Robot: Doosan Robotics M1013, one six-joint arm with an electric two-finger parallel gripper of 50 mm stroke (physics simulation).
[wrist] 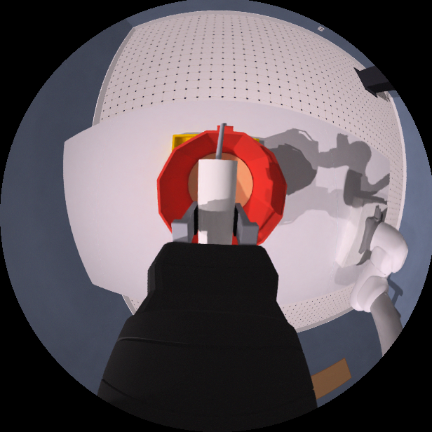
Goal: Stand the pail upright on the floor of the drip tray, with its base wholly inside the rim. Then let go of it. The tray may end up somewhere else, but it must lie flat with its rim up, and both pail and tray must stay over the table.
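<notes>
The red pail (175, 187) hangs upright below my gripper, with its open top facing the camera and an orange round bottom inside. Its white handle grip (217, 177) sits on a thin grey bail wire. My gripper (216, 211) is shut on this white grip, one finger on each side. The yellow drip tray (180, 142) is mostly hidden behind the pail; its upper left corner and a bit of its top edge show past the pail's rim. The pail's base outline against the tray floor is hidden, and the height between them cannot be told.
The pale table top (110, 200) lies below, with a perforated surface (200, 60) beyond its upper edge. The white robot arm (387, 250) and its base stand at the right. A black bracket (375, 81) is at the upper right. Shadows fall right of the pail.
</notes>
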